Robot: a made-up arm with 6 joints. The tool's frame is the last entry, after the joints.
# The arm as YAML. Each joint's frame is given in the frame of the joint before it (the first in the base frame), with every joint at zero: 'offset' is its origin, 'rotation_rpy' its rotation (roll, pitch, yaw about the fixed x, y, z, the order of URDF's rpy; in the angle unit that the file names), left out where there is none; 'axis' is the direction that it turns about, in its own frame. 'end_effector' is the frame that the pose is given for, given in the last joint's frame.
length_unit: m
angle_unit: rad
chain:
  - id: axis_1
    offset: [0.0, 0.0, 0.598]
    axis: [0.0, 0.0, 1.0]
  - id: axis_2
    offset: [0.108, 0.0, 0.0]
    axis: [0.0, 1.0, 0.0]
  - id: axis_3
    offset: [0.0, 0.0, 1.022]
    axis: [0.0, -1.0, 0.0]
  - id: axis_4
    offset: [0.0, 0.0, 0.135]
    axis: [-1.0, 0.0, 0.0]
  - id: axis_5
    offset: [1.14, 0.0, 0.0]
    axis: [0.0, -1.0, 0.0]
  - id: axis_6
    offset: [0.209, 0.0, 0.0]
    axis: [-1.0, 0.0, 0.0]
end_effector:
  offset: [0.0, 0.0, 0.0]
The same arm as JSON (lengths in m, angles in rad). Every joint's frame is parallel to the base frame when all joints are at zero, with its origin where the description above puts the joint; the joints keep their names.
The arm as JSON. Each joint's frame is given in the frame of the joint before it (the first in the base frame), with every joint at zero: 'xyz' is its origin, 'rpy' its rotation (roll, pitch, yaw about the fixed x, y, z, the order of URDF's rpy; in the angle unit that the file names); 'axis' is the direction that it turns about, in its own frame. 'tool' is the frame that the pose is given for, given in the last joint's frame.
{"units": {"length": "m", "angle": "rad"}, "joints": [
  {"name": "axis_1", "type": "revolute", "origin": {"xyz": [0.0, 0.0, 0.598], "rpy": [0.0, 0.0, 0.0]}, "axis": [0.0, 0.0, 1.0]},
  {"name": "axis_2", "type": "revolute", "origin": {"xyz": [0.108, 0.0, 0.0], "rpy": [0.0, 0.0, 0.0]}, "axis": [0.0, 1.0, 0.0]},
  {"name": "axis_3", "type": "revolute", "origin": {"xyz": [0.0, 0.0, 1.022], "rpy": [0.0, 0.0, 0.0]}, "axis": [0.0, -1.0, 0.0]},
  {"name": "axis_4", "type": "revolute", "origin": {"xyz": [0.0, 0.0, 0.135], "rpy": [0.0, 0.0, 0.0]}, "axis": [-1.0, 0.0, 0.0]},
  {"name": "axis_5", "type": "revolute", "origin": {"xyz": [1.14, 0.0, 0.0], "rpy": [0.0, 0.0, 0.0]}, "axis": [0.0, -1.0, 0.0]},
  {"name": "axis_6", "type": "revolute", "origin": {"xyz": [0.209, 0.0, 0.0], "rpy": [0.0, 0.0, 0.0]}, "axis": [-1.0, 0.0, 0.0]}
], "tool": {"origin": {"xyz": [0.0, 0.0, 0.0], "rpy": [0.0, 0.0, 0.0]}}}

